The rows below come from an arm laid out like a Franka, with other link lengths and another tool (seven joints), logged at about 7 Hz.
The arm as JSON. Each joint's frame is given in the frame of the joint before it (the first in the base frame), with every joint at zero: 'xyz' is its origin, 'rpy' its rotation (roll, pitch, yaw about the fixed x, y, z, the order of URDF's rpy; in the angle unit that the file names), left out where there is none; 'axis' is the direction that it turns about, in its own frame. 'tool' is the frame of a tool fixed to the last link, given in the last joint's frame.
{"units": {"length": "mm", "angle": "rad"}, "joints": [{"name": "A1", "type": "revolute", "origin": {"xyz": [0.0, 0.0, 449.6]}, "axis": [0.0, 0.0, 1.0]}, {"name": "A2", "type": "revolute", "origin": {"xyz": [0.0, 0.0, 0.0]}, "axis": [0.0, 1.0, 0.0]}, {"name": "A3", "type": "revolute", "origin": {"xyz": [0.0, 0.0, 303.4]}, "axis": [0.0, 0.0, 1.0]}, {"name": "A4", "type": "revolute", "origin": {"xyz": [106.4, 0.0, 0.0]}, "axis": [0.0, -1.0, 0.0]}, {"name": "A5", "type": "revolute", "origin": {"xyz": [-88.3, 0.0, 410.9]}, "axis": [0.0, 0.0, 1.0]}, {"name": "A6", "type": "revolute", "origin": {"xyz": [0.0, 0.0, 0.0]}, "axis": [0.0, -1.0, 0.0]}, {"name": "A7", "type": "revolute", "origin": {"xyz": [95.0, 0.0, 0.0]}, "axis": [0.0, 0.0, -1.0]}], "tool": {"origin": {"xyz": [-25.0, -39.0, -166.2], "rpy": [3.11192, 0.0, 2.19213]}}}
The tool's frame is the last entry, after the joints.
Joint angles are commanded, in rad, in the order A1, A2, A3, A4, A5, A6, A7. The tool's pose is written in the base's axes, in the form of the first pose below.
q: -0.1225 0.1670 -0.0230 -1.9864 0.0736 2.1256 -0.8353
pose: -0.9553 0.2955 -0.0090; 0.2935 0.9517 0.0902; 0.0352 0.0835 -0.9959; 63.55 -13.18 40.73
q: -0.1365 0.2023 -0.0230 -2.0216 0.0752 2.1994 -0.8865
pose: -0.9644 0.2645 -0.0060; 0.2630 0.9608 0.0876; 0.0290 0.0829 -0.9961; 63.43 -14.12 37.48
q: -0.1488 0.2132 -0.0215 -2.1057 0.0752 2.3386 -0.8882
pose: -0.9601 0.2772 0.0374; 0.2793 0.9574 0.0737; -0.0154 0.0812 -0.9966; 62.39 -14.87 34.27
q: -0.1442 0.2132 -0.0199 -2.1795 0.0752 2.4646 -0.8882
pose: -0.9579 0.2735 0.0873; 0.2790 0.9585 0.0588; -0.0676 0.0807 -0.9944; 61.59 -14.53 32.29
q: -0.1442 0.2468 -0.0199 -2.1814 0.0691 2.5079 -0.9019
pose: -0.9618 0.2573 0.0932; 0.2627 0.9635 0.0510; -0.0767 0.0736 -0.9943; 61.81 -14.63 30.63
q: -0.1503 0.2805 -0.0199 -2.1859 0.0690 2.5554 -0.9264
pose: -0.9653 0.2407 0.1014; 0.2462 0.9681 0.0458; -0.0871 0.0691 -0.9938; 61.86 -15.07 28.89
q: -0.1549 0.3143 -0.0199 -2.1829 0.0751 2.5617 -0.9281
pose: -0.9651 0.2500 0.0783; 0.2544 0.9657 0.0518; -0.0626 0.0699 -0.9956; 61.43 -15.31 26.95
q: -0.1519 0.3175 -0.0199 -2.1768 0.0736 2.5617 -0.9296
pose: -0.9663 0.2443 0.0807; 0.2488 0.9672 0.0507; -0.0657 0.0690 -0.9955; 61.69 -15.16 27.01
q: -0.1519 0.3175 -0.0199 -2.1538 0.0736 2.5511 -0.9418
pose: -0.9685 0.2311 0.0926; 0.2363 0.9704 0.0493; -0.0784 0.0696 -0.9945; 62.56 -15.27 27.91
